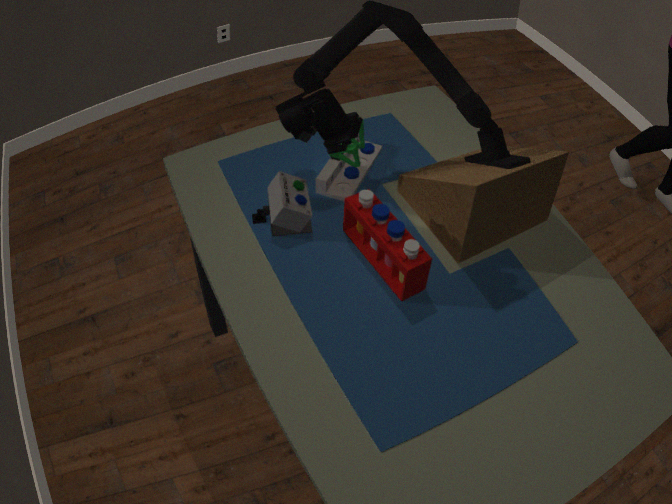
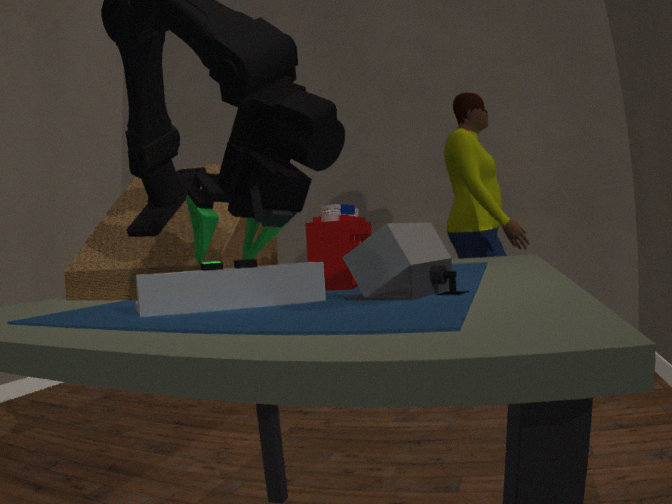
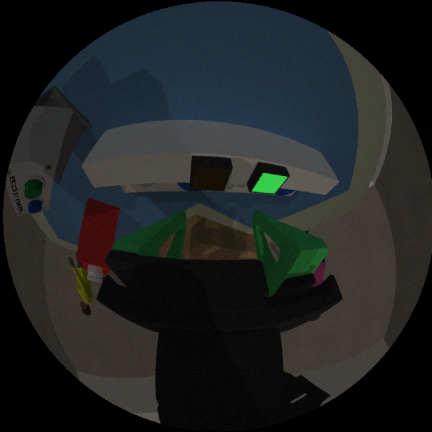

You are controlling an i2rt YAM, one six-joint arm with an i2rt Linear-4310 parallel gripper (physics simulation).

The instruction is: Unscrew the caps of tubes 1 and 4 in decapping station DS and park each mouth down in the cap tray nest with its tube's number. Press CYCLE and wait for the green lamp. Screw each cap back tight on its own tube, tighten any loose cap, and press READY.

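The red rack [image 1: 415, 282] [image 2: 328, 254] [image 3: 97, 230] holds four upright tubes. The two middle ones wear blue caps [image 1: 381, 212] [image 1: 396, 229]; the end ones show bare white threaded necks [image 1: 365, 198] [image 1: 411, 249]. Two blue caps [image 1: 367, 148] [image 1: 351, 172] sit apart in the white cap tray [image 1: 325, 181] [image 2: 233, 290] [image 3: 210, 140]; nest numbers are unreadable. The green lamp [image 2: 211, 264] [image 3: 270, 183] is lit; the amber lamp [image 3: 210, 178] is dark. My gripper [image 1: 356, 154] [image 2: 225, 259] [image 3: 219, 215] is open and empty, above the cap tray.
A grey console [image 1: 290, 203] [image 2: 401, 252] [image 3: 40, 145] with a green button [image 1: 298, 185] [image 3: 33, 189] and a blue button [image 1: 300, 199] [image 3: 35, 206] stands beside the tray on the blue mat [image 1: 434, 374]. A large brown wedge block [image 1: 510, 200] stands behind the rack, by the arm's base.
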